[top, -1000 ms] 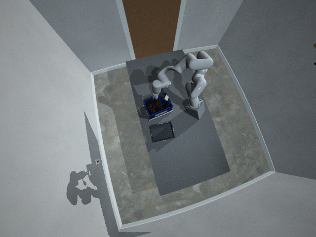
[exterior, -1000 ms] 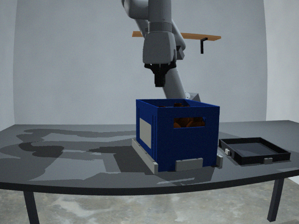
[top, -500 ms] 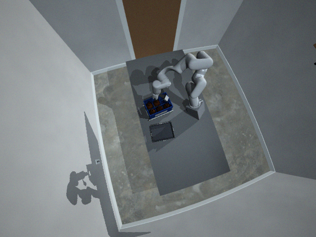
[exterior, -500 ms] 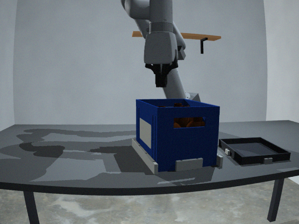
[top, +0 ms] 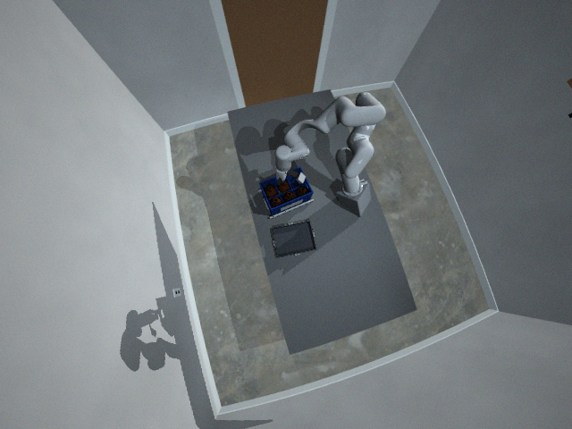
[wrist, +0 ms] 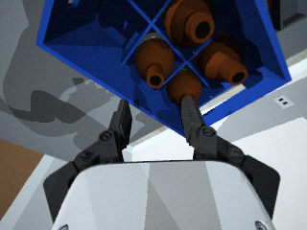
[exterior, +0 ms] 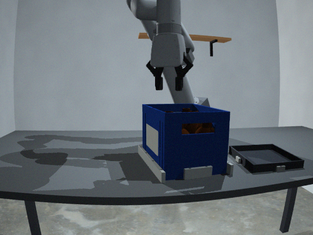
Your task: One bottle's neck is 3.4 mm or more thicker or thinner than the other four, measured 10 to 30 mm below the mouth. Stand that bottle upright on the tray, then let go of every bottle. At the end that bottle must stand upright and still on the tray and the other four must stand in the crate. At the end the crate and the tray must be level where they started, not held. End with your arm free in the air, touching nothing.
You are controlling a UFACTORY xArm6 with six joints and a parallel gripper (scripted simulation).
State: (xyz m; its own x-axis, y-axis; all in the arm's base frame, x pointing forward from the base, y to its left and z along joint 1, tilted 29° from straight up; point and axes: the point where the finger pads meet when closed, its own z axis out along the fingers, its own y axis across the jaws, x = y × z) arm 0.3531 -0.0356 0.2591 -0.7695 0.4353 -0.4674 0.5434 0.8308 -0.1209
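The bottle is 16 cm below my hand. The rest, counted from my hand: blue crate 4 cm to the left, 16 cm below; dark tray 1 cm ahead, 33 cm to the left, 23 cm below.
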